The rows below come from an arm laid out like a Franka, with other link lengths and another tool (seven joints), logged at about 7 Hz.
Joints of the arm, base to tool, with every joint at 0 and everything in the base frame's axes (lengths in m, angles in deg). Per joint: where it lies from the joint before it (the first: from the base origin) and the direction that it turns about. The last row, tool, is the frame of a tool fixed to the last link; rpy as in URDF.
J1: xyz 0 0 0.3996 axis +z
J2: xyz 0 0 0 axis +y
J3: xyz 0 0 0.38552 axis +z
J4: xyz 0.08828 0 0 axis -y
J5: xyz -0.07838 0 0.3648 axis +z
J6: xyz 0 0 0 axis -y
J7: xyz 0.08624 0 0 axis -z
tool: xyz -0.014 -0.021 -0.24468 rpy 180 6.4 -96.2
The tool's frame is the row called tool.
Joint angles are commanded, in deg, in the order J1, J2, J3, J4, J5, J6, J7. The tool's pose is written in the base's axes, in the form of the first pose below.
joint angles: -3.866 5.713 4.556 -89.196 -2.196 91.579 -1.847
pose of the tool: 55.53, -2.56, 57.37, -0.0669, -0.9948, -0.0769, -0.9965, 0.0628, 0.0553
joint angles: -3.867 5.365 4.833 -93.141 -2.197 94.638 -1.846
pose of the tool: 55.31, -2.26, 55.06, -0.0607, -0.9952, -0.0763, -0.9963, 0.0558, 0.0647
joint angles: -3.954 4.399 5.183 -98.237 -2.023 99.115 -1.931
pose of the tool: 54.92, -1.88, 52.60, -0.0519, -0.9955, -0.0794, -0.9971, 0.0473, 0.0589
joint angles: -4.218 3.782 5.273 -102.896 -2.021 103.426 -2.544
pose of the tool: 54.53, -2.01, 50.12, -0.0414, -0.9959, -0.0802, -0.9978, 0.0371, 0.0547
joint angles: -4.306 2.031 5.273 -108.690 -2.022 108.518 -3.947
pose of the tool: 53.58, -2.05, 47.95, -0.0141, -0.9967, -0.0803, -0.9992, 0.0112, 0.0372
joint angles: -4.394 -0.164 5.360 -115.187 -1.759 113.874 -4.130
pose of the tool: 52.05, -1.91, 45.67, -0.0084, -0.9965, -0.0828, -0.9998, 0.0068, 0.0192
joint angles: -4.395 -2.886 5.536 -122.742 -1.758 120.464 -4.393
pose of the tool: 50.15, -1.72, 43.22, 0.0048, -0.9967, -0.0805, -0.9999, -0.0039, -0.0111
